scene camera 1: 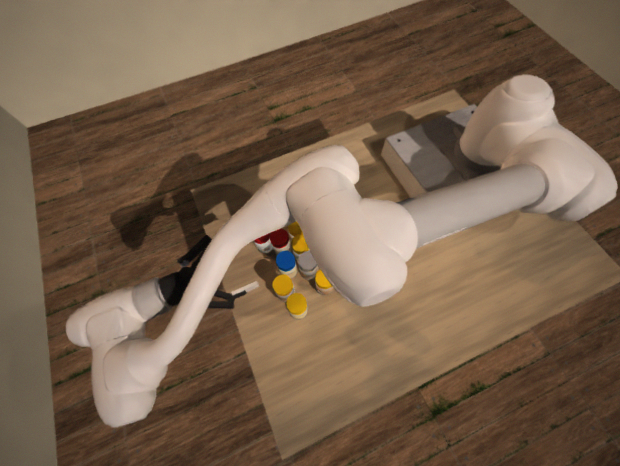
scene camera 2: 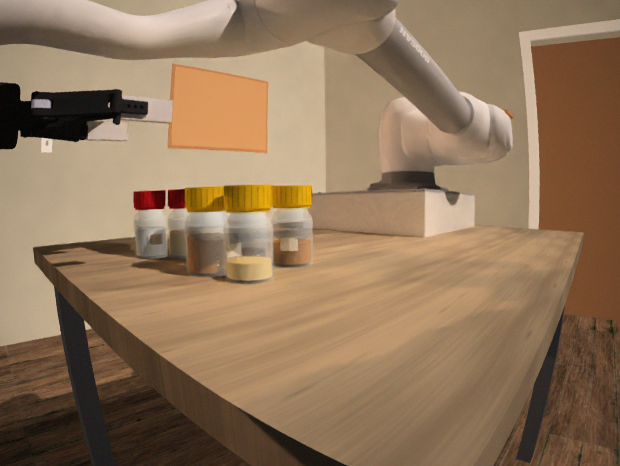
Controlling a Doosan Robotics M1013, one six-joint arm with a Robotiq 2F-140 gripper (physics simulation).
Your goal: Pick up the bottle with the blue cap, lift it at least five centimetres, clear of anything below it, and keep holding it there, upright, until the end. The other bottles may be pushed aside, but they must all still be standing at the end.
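Seen in the pictures: gripper, fingertip midpoint: [scene camera 1: 248,258] [scene camera 2: 146,123]; arm's base at its link origin: [scene camera 1: 476,158].
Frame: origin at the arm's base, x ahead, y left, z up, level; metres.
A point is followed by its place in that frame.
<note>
The bottle with the blue cap [scene camera 1: 285,261] @(x 0.701, y 0.091, z 0.009 m) stands upright in the cluster on the table, between a dark red cap, a grey cap and a yellow cap. It does not show in the scene camera 2 view, where yellow-capped bottles stand in front. My gripper [scene camera 1: 235,259] [scene camera 2: 134,120] @(x 0.788, y 0.078, z 0.099 m) is open and empty. It points sideways toward the bottles from beyond the table's left edge, higher than their caps. In the scene camera 1 view the forearm hides part of one finger.
Around the blue cap stand red-capped bottles [scene camera 1: 262,244] @(x 0.746, y -0.001, z -0.029 m) [scene camera 2: 149,225] @(x 0.751, y 0.001, z -0.044 m), a grey-capped bottle [scene camera 1: 307,262] @(x 0.645, y 0.119, z 0.009 m) and several yellow-capped bottles [scene camera 1: 283,285] @(x 0.730, y 0.154, z 0.009 m) [scene camera 2: 249,197] @(x 0.730, y 0.236, z -0.004 m), all upright. The arm hangs over part of the cluster. The robot's base block [scene camera 1: 421,155] @(x 0.155, y -0.083, z -0.001 m) [scene camera 2: 370,212] @(x 0.217, y 0.019, z -0.047 m) is at the table's far end.
</note>
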